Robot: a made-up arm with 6 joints. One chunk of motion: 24 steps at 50 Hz.
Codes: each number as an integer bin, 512 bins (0 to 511) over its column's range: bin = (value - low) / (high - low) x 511, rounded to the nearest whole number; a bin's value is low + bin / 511 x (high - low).
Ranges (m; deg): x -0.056..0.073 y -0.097..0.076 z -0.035..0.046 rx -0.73..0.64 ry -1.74..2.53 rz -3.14..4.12
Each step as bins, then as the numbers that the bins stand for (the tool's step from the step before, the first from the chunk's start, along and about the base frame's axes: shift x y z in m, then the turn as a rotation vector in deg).
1 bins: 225 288 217 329 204 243
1 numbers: 0.00080 0.00050 -0.00060 0.152 -0.035 0.312
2 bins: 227 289 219 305 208 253
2 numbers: 0.00131 0.00084 -0.00029 0.088 -0.002 0.454
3 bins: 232 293 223 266 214 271
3 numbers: 0.00257 0.00220 0.00035 -0.017 0.048 0.710
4 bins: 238 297 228 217 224 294
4 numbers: 0.00408 0.00355 0.00114 -0.148 0.132 1.037
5 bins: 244 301 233 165 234 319
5 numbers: 0.00560 0.00490 0.00193 -0.288 0.215 1.392
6 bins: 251 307 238 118 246 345
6 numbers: 0.00736 0.00694 0.00273 -0.414 0.316 1.762
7 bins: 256 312 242 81 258 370
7 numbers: 0.00863 0.00863 0.00336 -0.513 0.416 2.117
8 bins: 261 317 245 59 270 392
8 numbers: 0.00989 0.01032 0.00384 -0.572 0.516 2.429
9 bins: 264 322 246 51 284 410
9 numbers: 0.01065 0.01201 0.00399 -0.593 0.633 2.685
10 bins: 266 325 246 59 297 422
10 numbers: 0.01115 0.01303 0.00399 -0.572 0.742 2.856
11 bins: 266 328 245 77 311 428
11 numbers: 0.01115 0.01405 0.00384 -0.524 0.859 2.941
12 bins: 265 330 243 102 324 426
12 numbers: 0.01090 0.01472 0.00352 -0.457 0.967 2.912
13 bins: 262 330 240 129 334 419
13 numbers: 0.01014 0.01472 0.00304 -0.384 1.051 2.813
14 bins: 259 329 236 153 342 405
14 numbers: 0.00938 0.01438 0.00241 -0.320 1.118 2.614
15 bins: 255 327 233 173 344 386
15 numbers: 0.00837 0.01371 0.00193 -0.266 1.135 2.344
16 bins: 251 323 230 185 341 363
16 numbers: 0.00736 0.01235 0.00146 -0.234 1.109 2.017
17 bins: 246 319 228 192 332 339
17 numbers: 0.00610 0.01100 0.00114 -0.215 1.034 1.676
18 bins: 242 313 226 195 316 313
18 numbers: 0.00509 0.00897 0.00082 -0.207 0.901 1.307
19 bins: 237 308 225 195 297 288
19 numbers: 0.00383 0.00727 0.00067 -0.207 0.742 0.952
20 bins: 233 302 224 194 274 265
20 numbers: 0.00282 0.00524 0.00051 -0.210 0.550 0.625
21 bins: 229 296 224 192 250 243
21 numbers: 0.00181 0.00321 0.00051 -0.215 0.349 0.312
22 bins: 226 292 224 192 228 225
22 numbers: 0.00105 0.00186 0.00051 -0.215 0.165 0.057
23 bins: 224 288 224 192 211 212
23 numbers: 0.00055 0.00050 0.00051 -0.215 0.023 -0.128
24 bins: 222 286 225 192 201 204
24 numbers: 0.00004 -0.00017 0.00067 -0.215 -0.060 -0.242
